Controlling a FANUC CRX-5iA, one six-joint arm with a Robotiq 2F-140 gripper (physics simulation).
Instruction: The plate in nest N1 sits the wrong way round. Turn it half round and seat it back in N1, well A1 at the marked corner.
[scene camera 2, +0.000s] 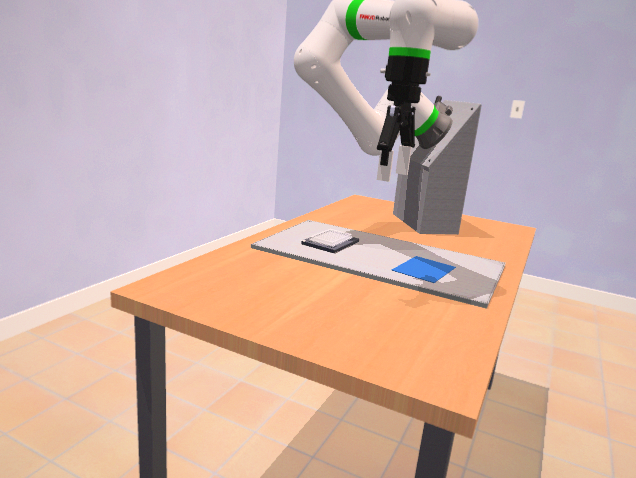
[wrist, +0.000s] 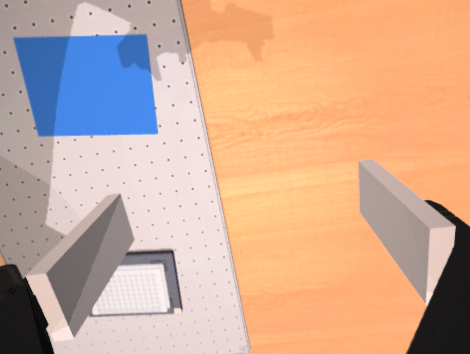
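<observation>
The white well plate (scene camera 2: 331, 237) (wrist: 135, 290) sits in the dark nest (scene camera 2: 335, 250) (wrist: 175, 285) on the perforated board. In the wrist view it is at the lower left, partly hidden behind the left finger. A small pale mark (wrist: 177, 311) shows at the nest's lower right corner there. Which plate corner is well A1 cannot be made out. My gripper (scene camera 2: 393, 167) (wrist: 239, 202) is open and empty, pointing down, high above the table and well away from the plate.
The light grey perforated board (scene camera 2: 280, 240) (wrist: 200, 225) lies on the wooden table (scene camera 2: 287, 303) (wrist: 310, 100). A flat blue square (scene camera 2: 424, 268) (wrist: 100, 90) lies on the board, apart from the nest. The grey robot pedestal (scene camera 2: 444, 190) stands behind the board.
</observation>
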